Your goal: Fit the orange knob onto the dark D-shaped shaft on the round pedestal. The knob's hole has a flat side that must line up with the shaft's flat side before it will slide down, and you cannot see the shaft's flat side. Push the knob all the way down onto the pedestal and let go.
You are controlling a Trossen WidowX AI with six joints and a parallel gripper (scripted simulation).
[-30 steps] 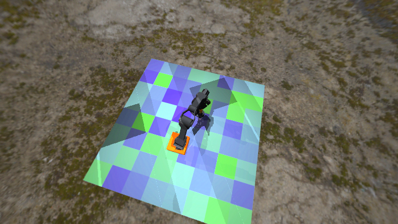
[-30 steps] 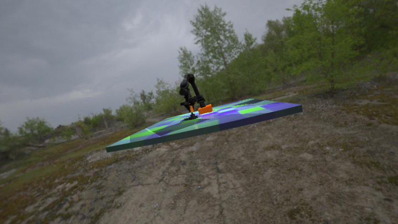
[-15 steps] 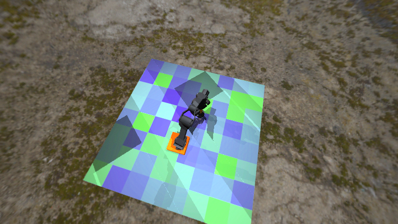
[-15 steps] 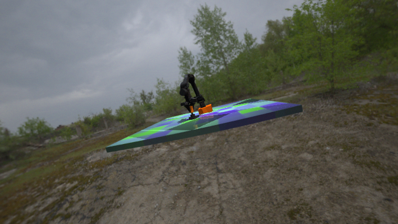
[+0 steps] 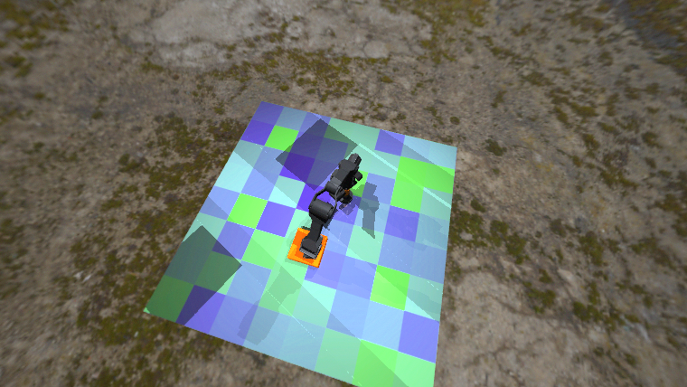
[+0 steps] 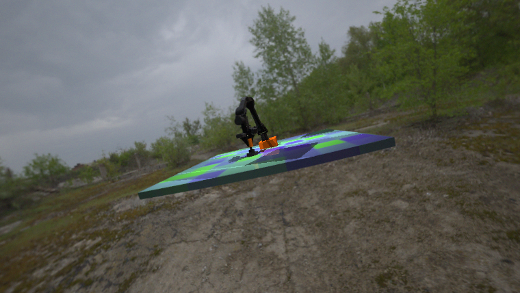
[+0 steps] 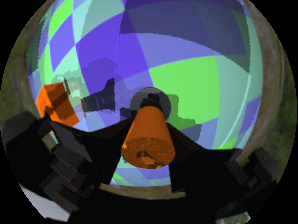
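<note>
Now: the orange knob 2 cm above my gripper tip. Also, from my gripper tip: round pedestal (4 cm below).
</note>
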